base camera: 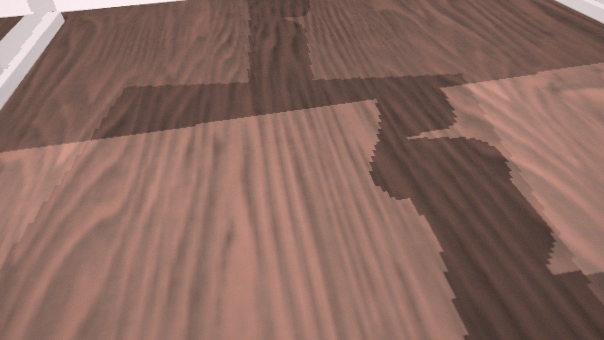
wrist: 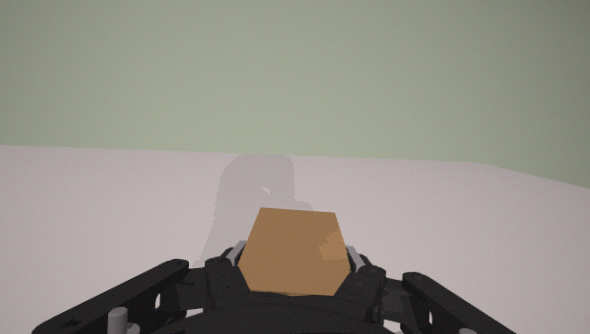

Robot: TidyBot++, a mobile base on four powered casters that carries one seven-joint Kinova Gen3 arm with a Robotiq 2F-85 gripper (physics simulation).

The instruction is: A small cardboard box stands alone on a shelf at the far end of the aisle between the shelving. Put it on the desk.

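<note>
The small cardboard box is plain orange-brown and sits between the fingers at the lower middle of the wrist view. My gripper is shut on it, with a grey finger pad against each side. Box and gripper are over a broad pale top, which looks like the desk's. Their shadow falls on this top behind the box. How high the box is above it, or whether it touches, I cannot tell. The gripper and the box do not show in the base camera view.
A green wall rises behind the pale top, whose far edge bends at the right. In the base camera view, dark shadows lie on the wood floor. A white bar stands at the upper left, and another pale bar shows at the upper right corner.
</note>
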